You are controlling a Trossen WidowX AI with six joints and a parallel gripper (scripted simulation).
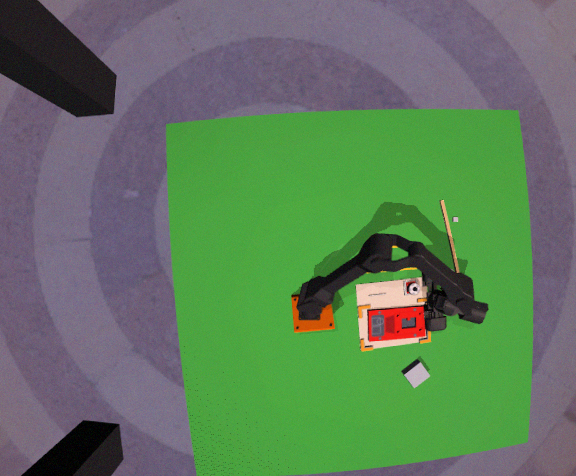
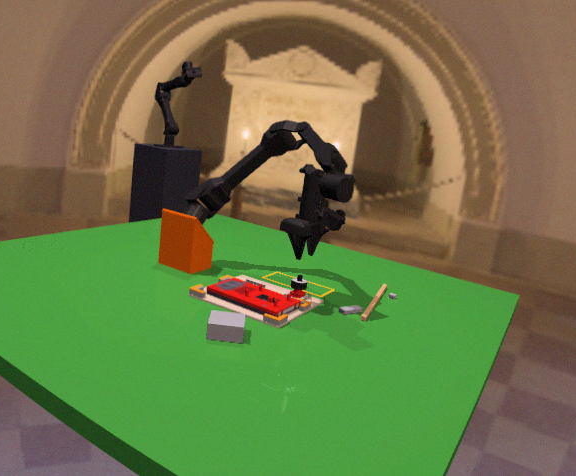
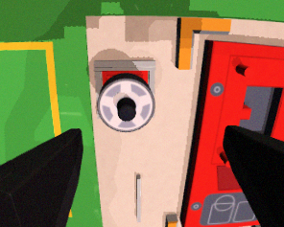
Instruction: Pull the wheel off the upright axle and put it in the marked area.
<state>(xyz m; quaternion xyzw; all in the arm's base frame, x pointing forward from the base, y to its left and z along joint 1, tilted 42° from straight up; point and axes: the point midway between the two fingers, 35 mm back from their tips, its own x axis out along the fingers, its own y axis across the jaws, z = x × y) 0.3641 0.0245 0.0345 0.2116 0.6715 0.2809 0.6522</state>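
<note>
My gripper tip is now 10 mm past the wheel, 10 mm to the right of it and 70 mm above it. From my gripper tip the other things lie so: small grey cube: 160 mm ahead, 240 mm to the left, 110 mm below; then wooden stick: 140 mm ahead, 160 mm to the left, 110 mm below; then grey box: 20 mm ahead, 300 mm to the right, 90 mm below.
</note>
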